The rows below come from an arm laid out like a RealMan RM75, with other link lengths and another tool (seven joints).
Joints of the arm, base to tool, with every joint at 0 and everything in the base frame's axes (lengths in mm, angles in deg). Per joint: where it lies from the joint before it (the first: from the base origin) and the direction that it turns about. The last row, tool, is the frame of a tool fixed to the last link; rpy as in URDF.
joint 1: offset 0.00 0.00 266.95 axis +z
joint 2: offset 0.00 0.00 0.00 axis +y
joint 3: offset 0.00 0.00 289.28 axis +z
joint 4: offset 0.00 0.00 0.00 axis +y
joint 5: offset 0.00 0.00 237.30 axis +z
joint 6: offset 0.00 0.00 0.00 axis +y
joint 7: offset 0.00 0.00 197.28 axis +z
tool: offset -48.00 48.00 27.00 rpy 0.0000 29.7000 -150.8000
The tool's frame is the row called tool.
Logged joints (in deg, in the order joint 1, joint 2, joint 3, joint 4, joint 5, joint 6, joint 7), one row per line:
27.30, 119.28, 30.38, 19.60, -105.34, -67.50, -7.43
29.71, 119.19, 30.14, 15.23, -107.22, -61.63, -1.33
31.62, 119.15, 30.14, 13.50, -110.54, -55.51, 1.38
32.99, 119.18, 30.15, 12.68, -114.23, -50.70, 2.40
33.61, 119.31, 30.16, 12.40, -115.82, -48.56, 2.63
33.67, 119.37, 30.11, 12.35, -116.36, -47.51, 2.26
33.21, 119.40, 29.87, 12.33, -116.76, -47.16, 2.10
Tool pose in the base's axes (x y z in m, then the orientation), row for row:
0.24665, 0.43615, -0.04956, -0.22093, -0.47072, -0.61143, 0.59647
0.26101, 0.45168, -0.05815, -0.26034, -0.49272, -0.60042, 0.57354
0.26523, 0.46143, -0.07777, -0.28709, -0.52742, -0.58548, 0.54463
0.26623, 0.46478, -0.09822, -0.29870, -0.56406, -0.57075, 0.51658
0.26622, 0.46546, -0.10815, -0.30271, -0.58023, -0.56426, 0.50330
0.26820, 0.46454, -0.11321, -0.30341, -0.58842, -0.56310, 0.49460
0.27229, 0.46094, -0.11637, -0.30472, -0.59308, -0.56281, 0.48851
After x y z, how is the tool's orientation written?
As a quaternion, x y z w.
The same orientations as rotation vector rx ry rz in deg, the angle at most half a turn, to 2 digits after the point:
-29.39, -62.61, -81.33
-34.96, -66.17, -80.63
-39.02, -71.69, -79.58
-41.09, -77.60, -78.52
-41.88, -80.28, -78.07
-42.14, -81.73, -78.21
-42.44, -82.59, -78.38

